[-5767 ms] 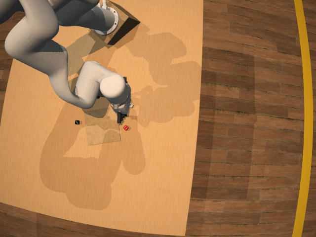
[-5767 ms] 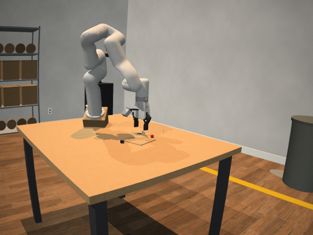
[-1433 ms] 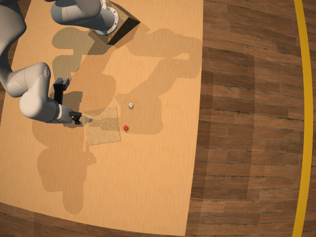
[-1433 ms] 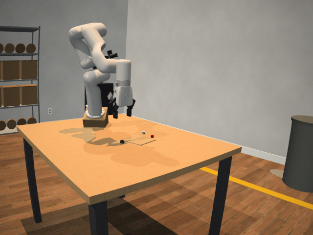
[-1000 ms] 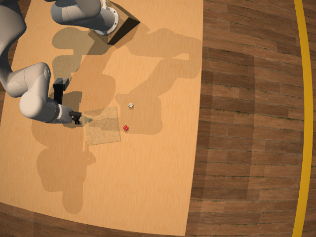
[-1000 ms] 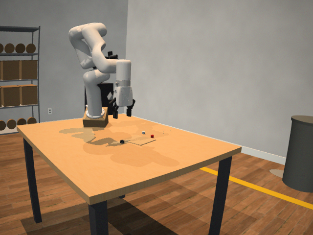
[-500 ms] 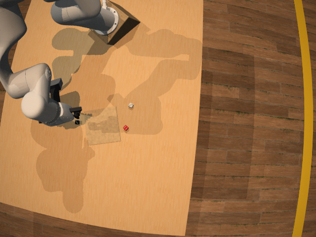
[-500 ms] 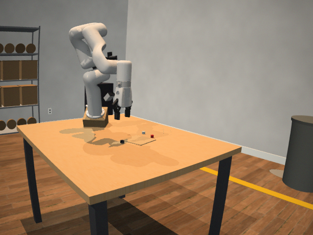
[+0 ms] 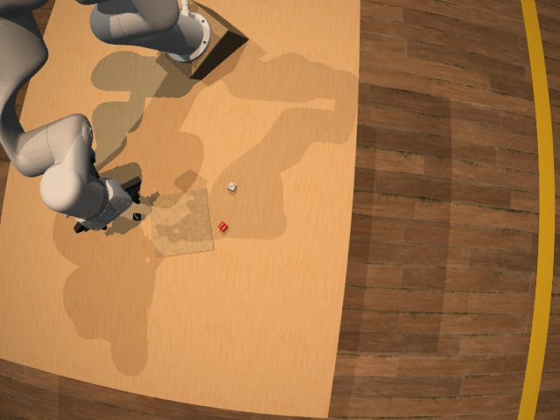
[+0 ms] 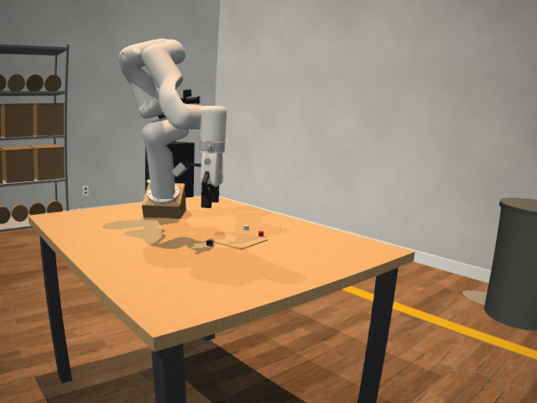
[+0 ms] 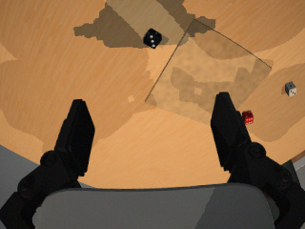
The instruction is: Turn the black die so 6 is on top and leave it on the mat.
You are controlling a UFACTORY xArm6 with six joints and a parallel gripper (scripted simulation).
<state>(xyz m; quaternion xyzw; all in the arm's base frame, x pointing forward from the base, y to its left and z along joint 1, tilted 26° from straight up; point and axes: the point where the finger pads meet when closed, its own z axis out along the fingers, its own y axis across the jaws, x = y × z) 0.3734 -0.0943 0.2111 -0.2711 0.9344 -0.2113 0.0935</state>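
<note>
Right now the black die is 13 cm below my hand. The rest, counted from my hand: tan mat (13 cm below, 10 cm to the left, 2 cm ahead); then red die (20 cm to the left, 13 cm below, 4 cm ahead); then white die (23 cm to the left, 13 cm below, 4 cm behind).
</note>
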